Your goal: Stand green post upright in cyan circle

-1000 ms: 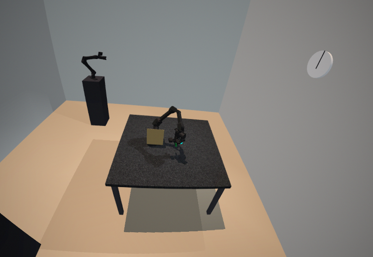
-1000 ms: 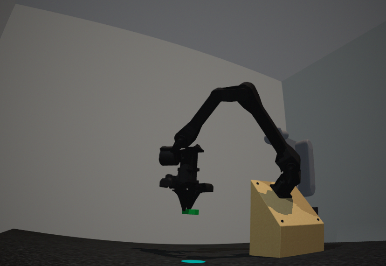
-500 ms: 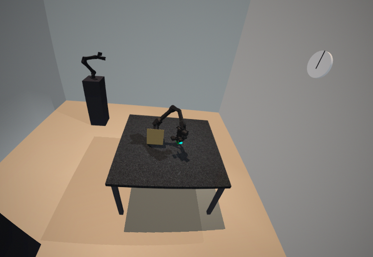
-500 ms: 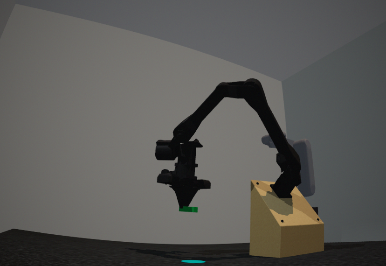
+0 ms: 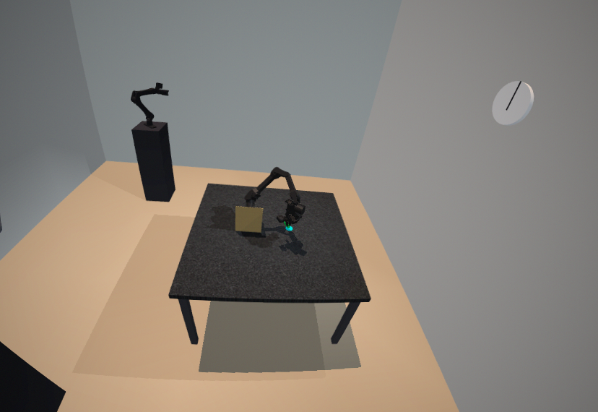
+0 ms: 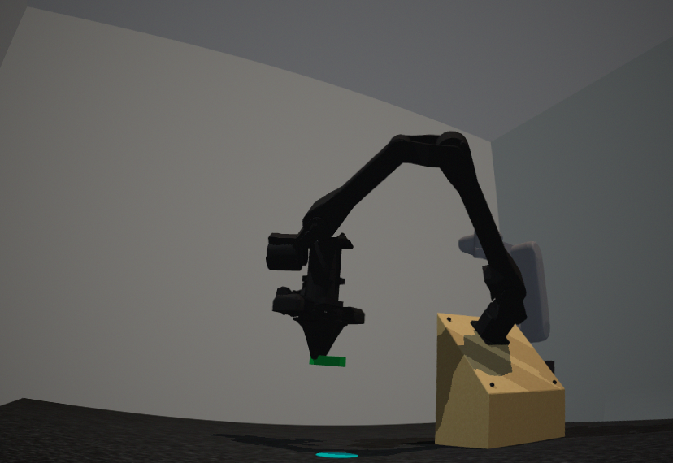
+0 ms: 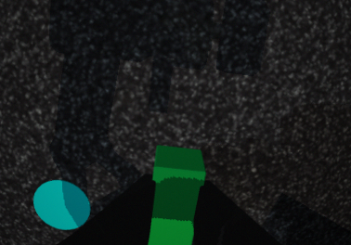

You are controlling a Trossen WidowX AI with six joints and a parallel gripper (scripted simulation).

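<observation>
My gripper tip is now 15 cm to the right of the cyan circle, 15 cm above it and 4 cm short of it. From my gripper tip the other things lie so: green post 2 cm to the left, 1 cm behind.
</observation>
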